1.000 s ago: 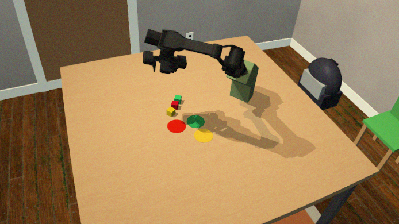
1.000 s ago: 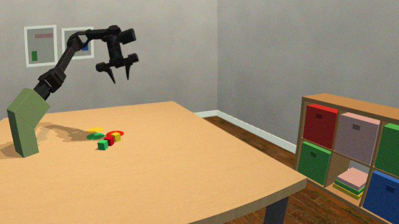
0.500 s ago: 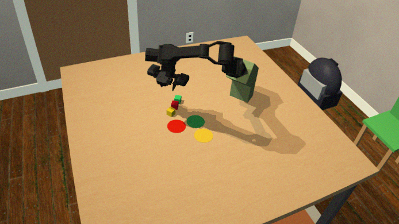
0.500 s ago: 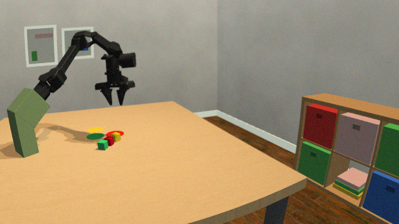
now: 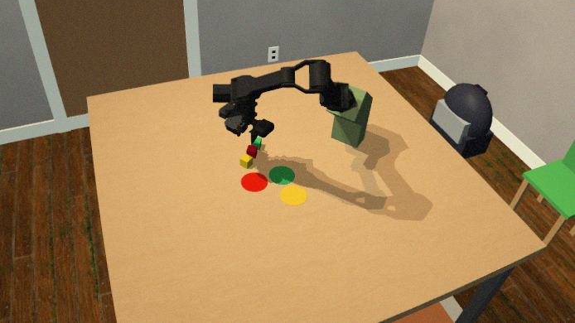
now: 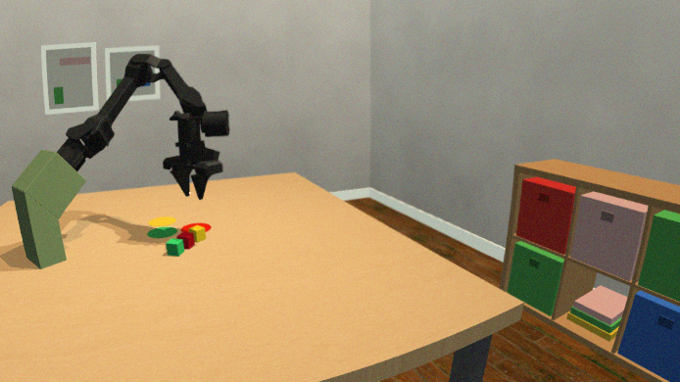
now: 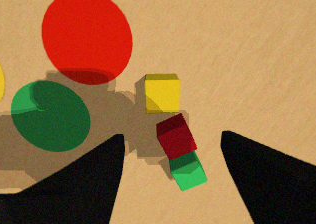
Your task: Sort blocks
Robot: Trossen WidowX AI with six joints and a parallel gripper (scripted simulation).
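My hand is 13 cm above the yellow block. The rest, counted from my hand: red block (2 cm behind, 5 cm to the right, 13 cm below); then red circle (3 cm behind, 8 cm to the left, 15 cm below); then green block (3 cm behind, 10 cm to the right, 13 cm below).
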